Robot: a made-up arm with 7 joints.
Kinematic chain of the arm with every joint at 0, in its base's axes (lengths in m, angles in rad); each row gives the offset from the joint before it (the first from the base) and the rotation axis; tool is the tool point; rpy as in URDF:
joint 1: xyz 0 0 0.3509 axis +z
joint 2: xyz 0 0 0 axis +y
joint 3: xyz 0 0 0.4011 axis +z
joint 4: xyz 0.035 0 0 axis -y
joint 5: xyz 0.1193 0 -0.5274 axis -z
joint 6: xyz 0 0 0 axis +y
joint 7: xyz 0.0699 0 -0.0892 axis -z
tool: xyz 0 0 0 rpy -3.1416 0 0
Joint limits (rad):
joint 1: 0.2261..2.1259
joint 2: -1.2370..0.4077
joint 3: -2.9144..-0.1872
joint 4: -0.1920..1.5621
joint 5: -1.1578..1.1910
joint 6: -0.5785..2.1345
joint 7: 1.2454..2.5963
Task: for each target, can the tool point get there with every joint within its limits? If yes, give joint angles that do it. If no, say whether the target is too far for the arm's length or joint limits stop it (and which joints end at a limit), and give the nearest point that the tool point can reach.
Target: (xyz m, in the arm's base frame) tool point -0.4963 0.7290 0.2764
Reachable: no: joint limits stop it (at a limit: joint 1, joint 2, joint 3, joint 5) | nearest point -0.3348 0.6481 0.3692 | short by 0.203 m
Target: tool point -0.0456 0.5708 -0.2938
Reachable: no: joint limits stop it (at a limit: joint 2, joint 3) | nearest point -0.0337 0.4219 0.0962 | short by 0.418 m
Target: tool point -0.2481 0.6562 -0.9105
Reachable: no: too far | nearest point -0.1332 0.3632 0.0835 | short by 1.043 m
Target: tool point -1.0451 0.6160 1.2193
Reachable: no: too far | nearest point -0.3231 0.5629 0.8752 | short by 0.802 m
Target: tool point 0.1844 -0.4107 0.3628
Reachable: yes | joints 0.3932 -0.8440 -1.4991 0.7674 -0.1457 1.7713 2.0833
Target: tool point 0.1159 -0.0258 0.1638
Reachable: yes | joints 1.7023 0.2702 -2.0349 0.0188 0.7005 1.6150 2.3269
